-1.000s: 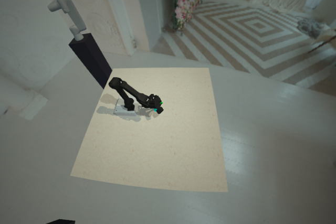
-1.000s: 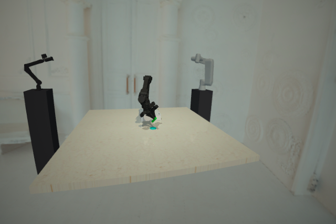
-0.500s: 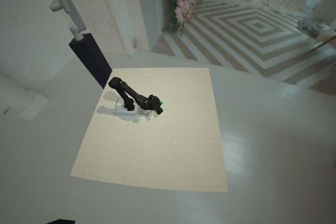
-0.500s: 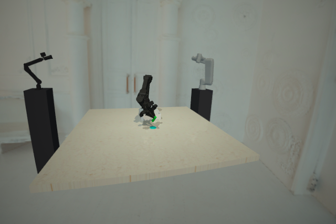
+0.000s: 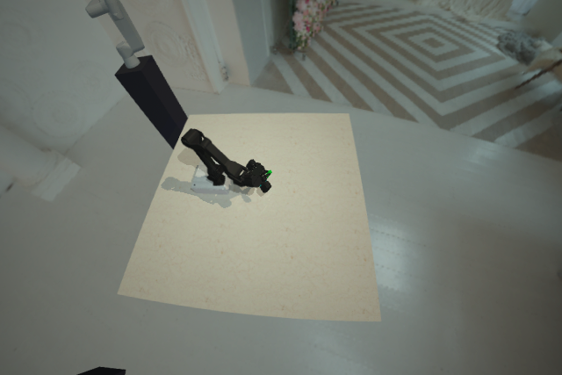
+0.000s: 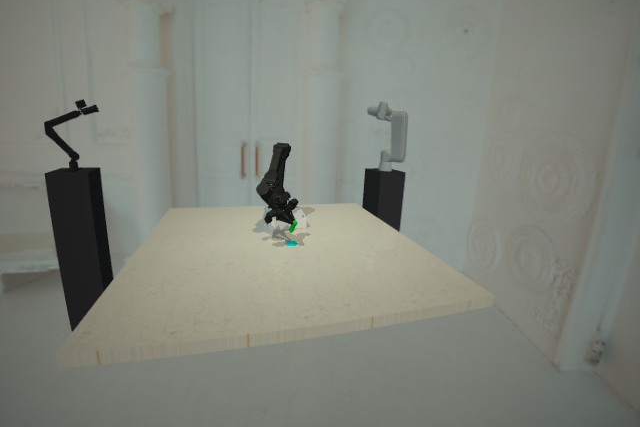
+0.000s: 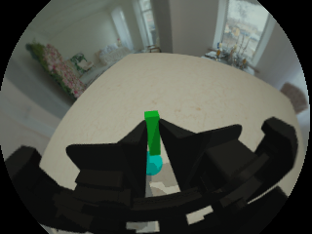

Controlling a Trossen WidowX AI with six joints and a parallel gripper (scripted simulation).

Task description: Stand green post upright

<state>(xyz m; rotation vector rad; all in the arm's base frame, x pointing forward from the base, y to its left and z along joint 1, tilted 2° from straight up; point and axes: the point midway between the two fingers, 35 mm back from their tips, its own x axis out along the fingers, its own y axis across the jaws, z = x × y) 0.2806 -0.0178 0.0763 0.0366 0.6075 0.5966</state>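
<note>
My gripper tip is now 6 cm past the cyan circle, 1 cm to the right of it and 12 cm above it. Round my gripper tip: green post 1 cm behind, 2 cm below.
</note>
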